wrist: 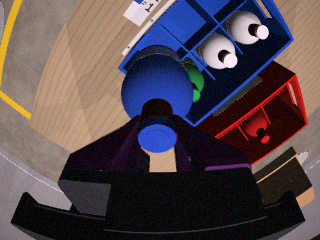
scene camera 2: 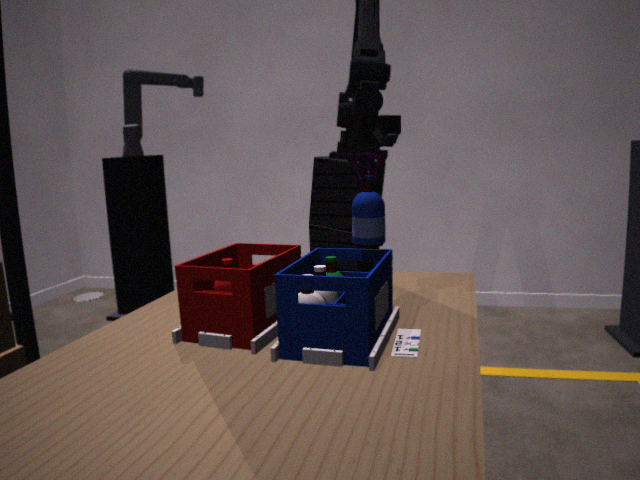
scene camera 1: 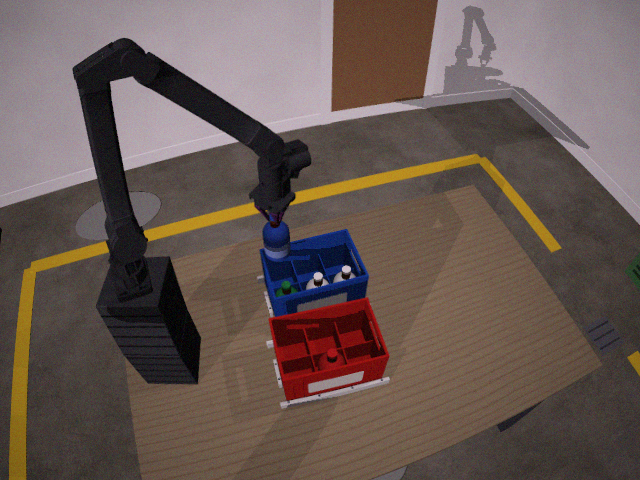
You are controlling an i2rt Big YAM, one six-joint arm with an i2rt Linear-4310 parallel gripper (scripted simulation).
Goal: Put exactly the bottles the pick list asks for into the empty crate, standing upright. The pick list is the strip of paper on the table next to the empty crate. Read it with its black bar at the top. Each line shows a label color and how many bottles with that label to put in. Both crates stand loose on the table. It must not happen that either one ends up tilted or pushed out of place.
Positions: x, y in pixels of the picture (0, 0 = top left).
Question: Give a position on a white bottle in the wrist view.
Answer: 244, 29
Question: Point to a white bottle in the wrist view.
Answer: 217, 51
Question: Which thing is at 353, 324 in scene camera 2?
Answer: A blue crate.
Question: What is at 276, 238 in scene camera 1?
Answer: A blue bottle.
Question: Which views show the gripper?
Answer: The wrist view, scene camera 2 and scene camera 1: all of them.
